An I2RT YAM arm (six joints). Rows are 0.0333 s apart.
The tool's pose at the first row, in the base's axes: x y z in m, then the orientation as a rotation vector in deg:
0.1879, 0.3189, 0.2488, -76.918, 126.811, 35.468
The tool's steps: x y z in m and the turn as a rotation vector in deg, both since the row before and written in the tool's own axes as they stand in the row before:
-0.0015, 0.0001, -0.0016, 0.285, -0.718, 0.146
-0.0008, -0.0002, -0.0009, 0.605, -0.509, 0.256
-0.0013, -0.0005, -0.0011, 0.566, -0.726, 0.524
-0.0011, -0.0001, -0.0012, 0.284, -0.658, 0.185
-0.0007, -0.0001, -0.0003, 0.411, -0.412, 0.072
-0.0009, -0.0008, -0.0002, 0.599, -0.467, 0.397
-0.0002, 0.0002, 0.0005, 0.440, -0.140, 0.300
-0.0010, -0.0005, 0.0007, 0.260, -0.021, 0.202
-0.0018, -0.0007, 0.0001, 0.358, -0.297, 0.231
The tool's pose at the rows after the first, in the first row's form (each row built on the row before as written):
0.1882, 0.3190, 0.2510, -76.202, 126.366, 35.570
0.1886, 0.3189, 0.2522, -75.338, 126.182, 35.222
0.1894, 0.3189, 0.2538, -74.095, 126.028, 35.135
0.1897, 0.3188, 0.2554, -73.383, 125.651, 35.213
0.1900, 0.3190, 0.2561, -72.865, 125.389, 34.971
0.1910, 0.3191, 0.2567, -71.889, 125.335, 34.666
0.1910, 0.3196, 0.2565, -71.278, 125.464, 34.343
0.1920, 0.3204, 0.2566, -70.926, 125.608, 34.131
0.1934, 0.3213, 0.2576, -70.341, 125.549, 33.954

